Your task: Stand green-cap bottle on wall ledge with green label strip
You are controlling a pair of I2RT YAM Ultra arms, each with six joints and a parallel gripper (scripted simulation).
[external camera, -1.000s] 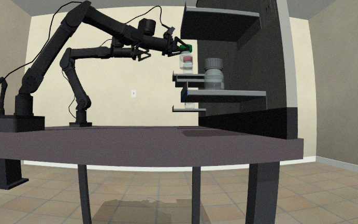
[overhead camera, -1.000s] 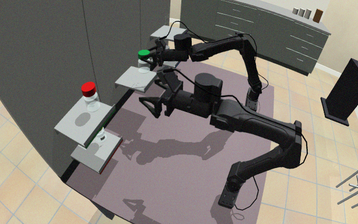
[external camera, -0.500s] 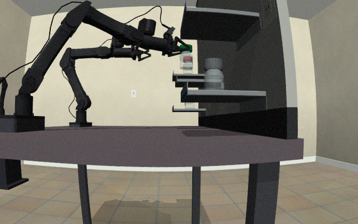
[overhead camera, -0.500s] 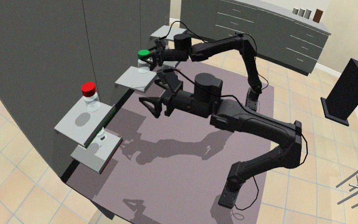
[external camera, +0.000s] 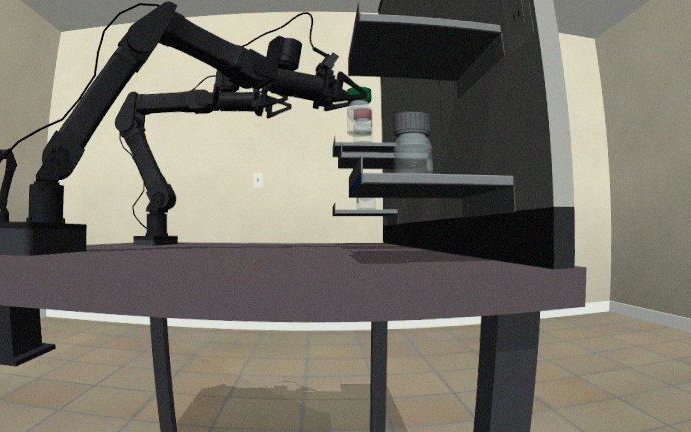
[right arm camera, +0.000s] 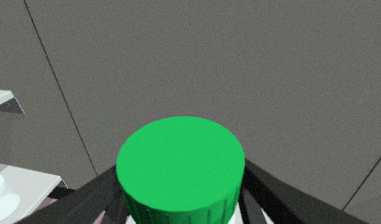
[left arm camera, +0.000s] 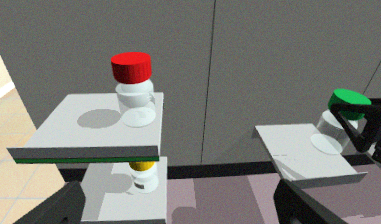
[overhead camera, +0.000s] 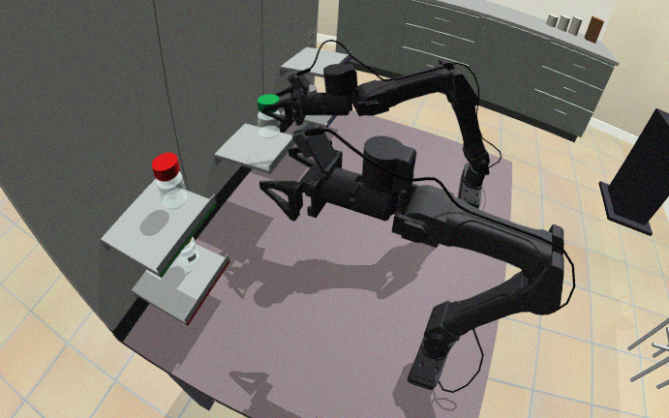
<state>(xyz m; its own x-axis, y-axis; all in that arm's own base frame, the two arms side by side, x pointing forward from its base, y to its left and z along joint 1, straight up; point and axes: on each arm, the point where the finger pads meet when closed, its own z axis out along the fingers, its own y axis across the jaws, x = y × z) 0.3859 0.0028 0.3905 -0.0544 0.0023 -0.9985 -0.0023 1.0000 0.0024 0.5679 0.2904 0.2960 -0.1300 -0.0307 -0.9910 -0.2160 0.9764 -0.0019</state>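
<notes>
Now: the green-capped bottle 280 mm to the right of my left hand, 180 mm ahead of it and 110 mm below it. From my left hand the other things lie so: grey-capped bottle: 620 mm to the right, 260 mm below, 220 mm ahead; red-capped bottle: 220 mm ahead, 60 mm to the left, 60 mm below.
</notes>
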